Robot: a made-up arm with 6 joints.
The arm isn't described. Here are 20 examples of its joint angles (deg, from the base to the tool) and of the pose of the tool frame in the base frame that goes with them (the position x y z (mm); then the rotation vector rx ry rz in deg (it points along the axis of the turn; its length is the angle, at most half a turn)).
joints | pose
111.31 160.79 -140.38 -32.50 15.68 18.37 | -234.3 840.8 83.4 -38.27 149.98 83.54
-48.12 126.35 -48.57 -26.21 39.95 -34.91 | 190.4 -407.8 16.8 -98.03 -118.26 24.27
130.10 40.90 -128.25 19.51 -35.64 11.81 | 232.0 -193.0 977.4 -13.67 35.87 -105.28
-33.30 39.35 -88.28 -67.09 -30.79 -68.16 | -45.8 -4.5 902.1 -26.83 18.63 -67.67
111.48 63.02 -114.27 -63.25 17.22 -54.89 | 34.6 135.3 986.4 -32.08 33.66 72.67
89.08 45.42 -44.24 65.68 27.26 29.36 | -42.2 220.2 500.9 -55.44 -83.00 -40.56
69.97 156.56 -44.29 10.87 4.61 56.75 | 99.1 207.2 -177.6 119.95 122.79 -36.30
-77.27 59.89 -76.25 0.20 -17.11 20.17 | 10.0 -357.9 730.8 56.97 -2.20 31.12
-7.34 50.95 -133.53 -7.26 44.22 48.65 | -92.2 -58.7 947.0 58.00 18.60 116.00
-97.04 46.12 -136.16 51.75 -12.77 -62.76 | -54.5 244.4 989.8 -7.68 -11.25 -16.99
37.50 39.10 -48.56 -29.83 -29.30 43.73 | 198.7 85.1 616.6 24.74 70.27 135.73
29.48 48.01 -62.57 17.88 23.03 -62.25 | 254.3 51.9 642.4 10.22 101.38 57.24
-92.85 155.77 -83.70 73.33 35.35 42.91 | 22.1 -603.5 -134.9 -83.66 124.52 -44.37
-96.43 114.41 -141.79 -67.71 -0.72 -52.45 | -142.5 -638.6 824.9 40.15 54.02 -116.67
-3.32 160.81 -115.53 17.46 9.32 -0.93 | 760.3 -113.6 -105.9 125.45 91.17 42.90
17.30 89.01 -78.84 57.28 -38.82 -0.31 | 561.2 80.8 538.1 94.13 16.23 111.87
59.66 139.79 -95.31 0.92 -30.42 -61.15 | 464.1 619.2 129.1 -24.42 105.86 59.12
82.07 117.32 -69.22 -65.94 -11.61 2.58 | 160.1 623.4 192.5 -70.50 126.81 58.77
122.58 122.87 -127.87 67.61 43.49 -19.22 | -433.6 596.9 500.7 25.31 -100.92 -40.05
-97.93 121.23 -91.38 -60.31 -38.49 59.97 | -131.8 -758.2 294.7 97.70 15.14 24.83
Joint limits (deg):
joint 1: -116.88..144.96
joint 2: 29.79..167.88
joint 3: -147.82..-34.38
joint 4: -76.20..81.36
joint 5: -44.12..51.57
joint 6: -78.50..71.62
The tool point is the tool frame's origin. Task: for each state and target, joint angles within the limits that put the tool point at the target. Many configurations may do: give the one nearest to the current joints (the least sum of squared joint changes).
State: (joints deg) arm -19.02 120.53 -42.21 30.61 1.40 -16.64
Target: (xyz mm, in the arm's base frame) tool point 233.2 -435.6 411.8
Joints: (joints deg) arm -52.84 80.67 -58.31 26.89 -2.82 -19.77
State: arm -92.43 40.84 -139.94 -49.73 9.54 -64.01
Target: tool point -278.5 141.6 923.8
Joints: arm -49.88 33.77 -118.21 -46.46 26.24 -56.58
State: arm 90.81 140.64 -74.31 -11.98 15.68 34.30
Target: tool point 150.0 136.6 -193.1
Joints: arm 64.96 164.92 -46.87 -17.44 20.06 31.74
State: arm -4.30 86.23 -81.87 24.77 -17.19 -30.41
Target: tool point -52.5 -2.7 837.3
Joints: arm -25.41 30.87 -90.33 55.24 16.64 -12.05
